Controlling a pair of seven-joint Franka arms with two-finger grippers.
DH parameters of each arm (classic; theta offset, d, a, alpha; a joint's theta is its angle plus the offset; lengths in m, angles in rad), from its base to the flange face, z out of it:
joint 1: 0 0.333 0 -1.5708
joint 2: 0 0 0 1.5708
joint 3: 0 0.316 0.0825 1.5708
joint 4: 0 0 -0.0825 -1.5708
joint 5: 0 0.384 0 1.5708
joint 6: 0 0 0.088 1.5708
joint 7: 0 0.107 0 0
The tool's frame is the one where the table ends.
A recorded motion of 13 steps. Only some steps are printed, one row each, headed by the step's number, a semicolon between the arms.
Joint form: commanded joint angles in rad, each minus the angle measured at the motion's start. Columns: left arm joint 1, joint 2, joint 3, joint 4, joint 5, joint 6, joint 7; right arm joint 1, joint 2, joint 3, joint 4, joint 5, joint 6, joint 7.
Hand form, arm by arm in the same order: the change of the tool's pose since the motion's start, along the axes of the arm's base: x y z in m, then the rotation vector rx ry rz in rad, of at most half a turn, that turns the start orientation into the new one. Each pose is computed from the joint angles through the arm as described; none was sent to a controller.
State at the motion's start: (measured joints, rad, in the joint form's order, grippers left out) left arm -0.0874 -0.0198 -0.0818 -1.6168 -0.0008 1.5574 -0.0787; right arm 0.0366 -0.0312 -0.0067 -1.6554 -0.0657 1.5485 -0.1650
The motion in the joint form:
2: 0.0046 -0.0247 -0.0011 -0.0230 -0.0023 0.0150 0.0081; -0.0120 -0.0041 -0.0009 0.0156 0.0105 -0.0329 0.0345
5: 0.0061 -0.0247 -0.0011 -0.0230 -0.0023 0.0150 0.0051; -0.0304 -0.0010 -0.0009 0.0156 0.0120 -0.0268 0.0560
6: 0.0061 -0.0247 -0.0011 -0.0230 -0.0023 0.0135 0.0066; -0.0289 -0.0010 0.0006 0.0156 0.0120 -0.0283 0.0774
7: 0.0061 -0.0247 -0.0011 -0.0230 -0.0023 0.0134 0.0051; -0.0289 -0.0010 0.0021 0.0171 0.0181 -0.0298 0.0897
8: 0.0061 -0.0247 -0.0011 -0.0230 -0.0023 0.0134 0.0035; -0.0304 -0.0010 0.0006 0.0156 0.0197 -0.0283 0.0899
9: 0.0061 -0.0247 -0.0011 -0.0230 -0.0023 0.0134 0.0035; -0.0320 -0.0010 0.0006 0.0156 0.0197 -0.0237 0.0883
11: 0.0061 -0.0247 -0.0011 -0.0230 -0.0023 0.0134 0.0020; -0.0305 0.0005 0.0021 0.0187 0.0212 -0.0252 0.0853
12: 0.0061 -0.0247 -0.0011 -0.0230 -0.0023 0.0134 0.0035; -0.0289 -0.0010 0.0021 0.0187 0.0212 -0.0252 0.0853
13: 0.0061 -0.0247 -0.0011 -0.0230 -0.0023 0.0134 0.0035; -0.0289 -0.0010 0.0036 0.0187 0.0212 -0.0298 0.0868
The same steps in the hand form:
2: -0.0059 0.0021 0.0038 -0.0032 -0.0163 -0.0045; -0.0041 -0.0061 0.0068 0.0074 0.0112 -0.0497
5: -0.0057 0.0029 0.0038 -0.0031 -0.0163 0.0000; -0.0025 -0.0157 0.0056 0.0073 0.0069 -0.0892
6: -0.0059 0.0029 0.0037 -0.0029 -0.0148 -0.0015; -0.0027 -0.0141 0.0055 0.0055 0.0071 -0.1075
7: -0.0059 0.0029 0.0037 -0.0029 -0.0147 0.0000; -0.0028 -0.0126 0.0061 0.0105 0.0068 -0.1185
8: -0.0059 0.0029 0.0037 -0.0028 -0.0147 0.0016; -0.0027 -0.0141 0.0055 0.0122 0.0068 -0.1217
9: -0.0059 0.0029 0.0037 -0.0028 -0.0147 0.0016; -0.0022 -0.0149 0.0058 0.0126 0.0023 -0.1215
11: -0.0059 0.0029 0.0037 -0.0028 -0.0148 0.0031; -0.0018 -0.0131 0.0063 0.0143 0.0025 -0.1156
12: -0.0059 0.0029 0.0037 -0.0028 -0.0147 0.0016; -0.0022 -0.0123 0.0071 0.0144 0.0010 -0.1140
13: -0.0059 0.0029 0.0037 -0.0028 -0.0147 0.0016; -0.0027 -0.0115 0.0068 0.0139 0.0055 -0.1142

